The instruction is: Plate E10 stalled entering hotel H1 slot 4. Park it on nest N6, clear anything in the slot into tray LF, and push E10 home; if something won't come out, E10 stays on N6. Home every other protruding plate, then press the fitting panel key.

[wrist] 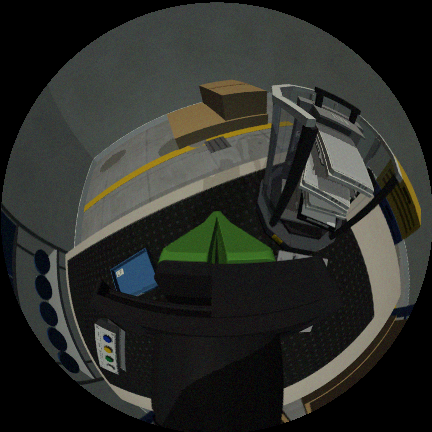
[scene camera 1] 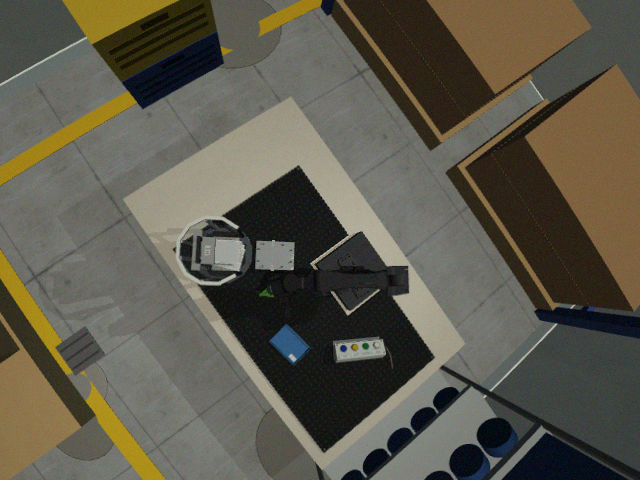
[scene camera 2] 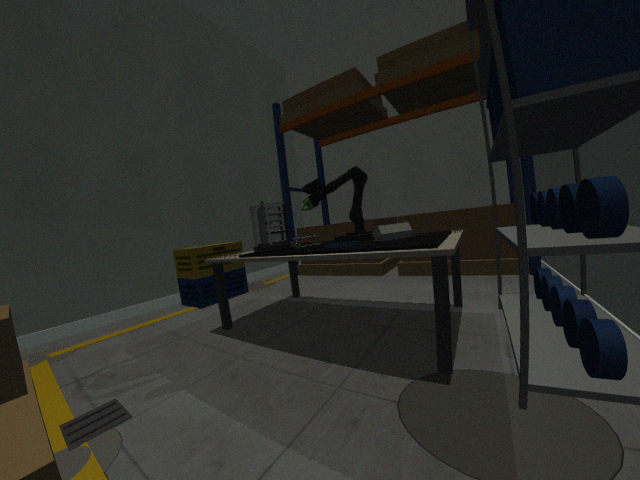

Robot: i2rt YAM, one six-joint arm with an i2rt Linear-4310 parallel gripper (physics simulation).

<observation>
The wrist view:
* round plate rack
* blue square pad
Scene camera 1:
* round plate rack
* grey button box
</observation>
